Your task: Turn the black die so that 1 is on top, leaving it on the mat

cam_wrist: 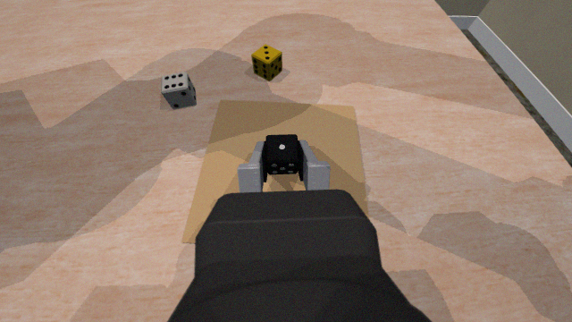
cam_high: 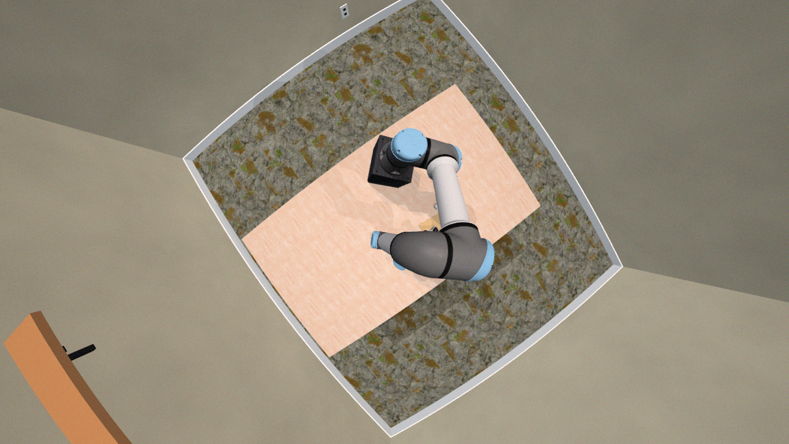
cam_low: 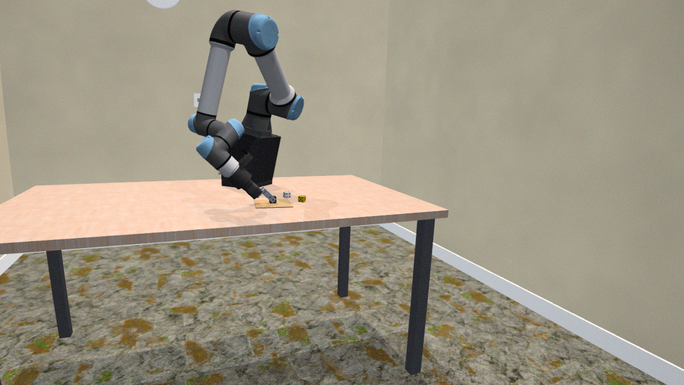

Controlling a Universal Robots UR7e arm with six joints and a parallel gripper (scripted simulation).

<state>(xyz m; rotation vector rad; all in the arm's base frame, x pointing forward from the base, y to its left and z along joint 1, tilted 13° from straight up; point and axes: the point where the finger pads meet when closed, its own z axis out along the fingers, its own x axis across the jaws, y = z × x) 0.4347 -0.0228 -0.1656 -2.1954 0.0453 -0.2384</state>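
My hand is 1 cm to the right of the black die and 1 cm above it. Also, from my hand: tan mat: 2 cm below, 1 cm to the left; white die: 10 cm to the left, 9 cm behind, 1 cm below; yellow die: 13 cm to the left, 1 cm below.
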